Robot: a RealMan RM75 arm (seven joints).
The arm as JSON. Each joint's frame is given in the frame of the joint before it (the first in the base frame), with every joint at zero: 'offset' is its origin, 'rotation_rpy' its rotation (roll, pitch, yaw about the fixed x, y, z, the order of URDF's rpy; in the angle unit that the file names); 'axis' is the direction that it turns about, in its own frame. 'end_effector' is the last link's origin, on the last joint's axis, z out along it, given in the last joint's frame.
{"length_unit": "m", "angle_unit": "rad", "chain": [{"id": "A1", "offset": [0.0, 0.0, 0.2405], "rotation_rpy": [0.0, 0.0, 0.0], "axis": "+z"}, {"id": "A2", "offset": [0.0, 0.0, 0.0], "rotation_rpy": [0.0, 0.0, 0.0], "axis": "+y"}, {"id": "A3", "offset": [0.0, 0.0, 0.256], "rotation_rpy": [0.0, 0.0, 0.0], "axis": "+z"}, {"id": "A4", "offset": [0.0, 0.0, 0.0], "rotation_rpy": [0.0, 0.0, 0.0], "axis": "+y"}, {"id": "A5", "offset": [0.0, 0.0, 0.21], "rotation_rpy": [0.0, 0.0, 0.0], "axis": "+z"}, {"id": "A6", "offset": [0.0, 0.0, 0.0], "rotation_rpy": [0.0, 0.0, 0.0], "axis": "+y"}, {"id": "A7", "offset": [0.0, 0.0, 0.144], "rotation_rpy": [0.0, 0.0, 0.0], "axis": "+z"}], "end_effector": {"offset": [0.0, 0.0, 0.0], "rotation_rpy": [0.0, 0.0, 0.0]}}
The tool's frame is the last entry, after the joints.
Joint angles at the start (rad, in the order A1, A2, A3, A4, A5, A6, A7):
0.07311 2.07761 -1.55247 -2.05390 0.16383 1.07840 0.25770
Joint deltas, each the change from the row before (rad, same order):
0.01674 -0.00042 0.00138 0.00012 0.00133 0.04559 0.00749
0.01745 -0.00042 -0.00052 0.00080 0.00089 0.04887 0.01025
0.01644 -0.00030 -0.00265 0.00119 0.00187 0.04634 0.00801
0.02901 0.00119 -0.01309 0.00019 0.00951 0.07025 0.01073
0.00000 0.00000 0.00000 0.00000 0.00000 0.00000 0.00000
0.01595 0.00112 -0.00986 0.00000 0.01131 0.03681 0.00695
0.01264 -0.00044 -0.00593 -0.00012 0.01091 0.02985 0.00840
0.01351 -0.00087 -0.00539 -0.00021 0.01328 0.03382 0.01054
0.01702 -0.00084 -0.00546 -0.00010 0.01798 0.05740 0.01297
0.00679 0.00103 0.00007 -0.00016 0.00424 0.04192 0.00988
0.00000 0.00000 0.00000 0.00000 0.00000 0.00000 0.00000
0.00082 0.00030 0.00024 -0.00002 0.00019 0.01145 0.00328
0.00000 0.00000 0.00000 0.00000 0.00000 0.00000 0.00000
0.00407 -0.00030 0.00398 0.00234 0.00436 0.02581 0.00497
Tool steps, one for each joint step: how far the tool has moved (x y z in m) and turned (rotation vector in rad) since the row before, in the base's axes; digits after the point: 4 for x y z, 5 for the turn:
-0.0005 -0.0004 -0.0028 -0.02403 0.00228 -0.02281
-0.0005 -0.0008 -0.0034 -0.02650 0.00302 -0.02576
-0.0008 -0.0010 -0.0038 -0.02816 0.00142 -0.02308
-0.0049 -0.0019 -0.0086 -0.05385 0.00498 -0.02303
0.0000 0.0000 0.0000 0.00000 0.00000 0.00000
-0.0038 -0.0015 -0.0059 -0.03380 0.00733 -0.00899
-0.0027 -0.0013 -0.0040 -0.02529 0.00740 -0.00954
-0.0027 -0.0018 -0.0041 -0.02767 0.00866 -0.01260
-0.0019 -0.0039 -0.0055 -0.04387 0.00685 -0.02746
0.0013 -0.0034 -0.0023 -0.02346 -0.00039 -0.02961
0.0000 0.0000 0.0000 0.00000 0.00000 0.00000
0.0008 -0.0011 -0.0004 -0.00536 -0.00052 -0.00981
0.0000 0.0000 0.0000 0.00000 0.00000 0.00000
0.0018 -0.0019 -0.0007 -0.01354 -0.00034 -0.02134

